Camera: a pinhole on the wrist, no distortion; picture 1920 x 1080 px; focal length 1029.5 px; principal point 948.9 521.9 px. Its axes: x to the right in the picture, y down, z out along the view. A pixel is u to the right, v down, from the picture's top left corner.
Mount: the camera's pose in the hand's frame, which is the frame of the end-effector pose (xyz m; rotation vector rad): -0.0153 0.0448 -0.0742 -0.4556 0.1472 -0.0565
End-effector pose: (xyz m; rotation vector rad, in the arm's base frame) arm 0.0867 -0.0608 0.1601 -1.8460 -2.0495 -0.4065
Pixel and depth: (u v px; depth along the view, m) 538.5 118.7 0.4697
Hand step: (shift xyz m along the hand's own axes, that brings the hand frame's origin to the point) -0.1318 0.1001 0.4482
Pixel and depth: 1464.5 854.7 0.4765
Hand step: 0.2972 0.3689 0.2498
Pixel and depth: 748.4 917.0 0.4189
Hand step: -0.0279 0.3779 0.2370
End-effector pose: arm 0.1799 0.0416 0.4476 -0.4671 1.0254 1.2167
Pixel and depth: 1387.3 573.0 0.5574
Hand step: 0.3057 0.2909 0.3777
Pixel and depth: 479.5 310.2 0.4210
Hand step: -0.1419 0.1667 0.3625
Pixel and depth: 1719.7 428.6 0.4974
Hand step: 0.4283 0.1878 0.3392
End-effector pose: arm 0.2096 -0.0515 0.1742 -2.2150 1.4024 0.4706
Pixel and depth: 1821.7 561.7 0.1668
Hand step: 0.1502 0.1107 0.0528
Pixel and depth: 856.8 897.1 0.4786
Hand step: 0.0199 0.4127 0.2790
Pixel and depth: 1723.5 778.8 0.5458
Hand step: 0.4774 0.3680 0.2971
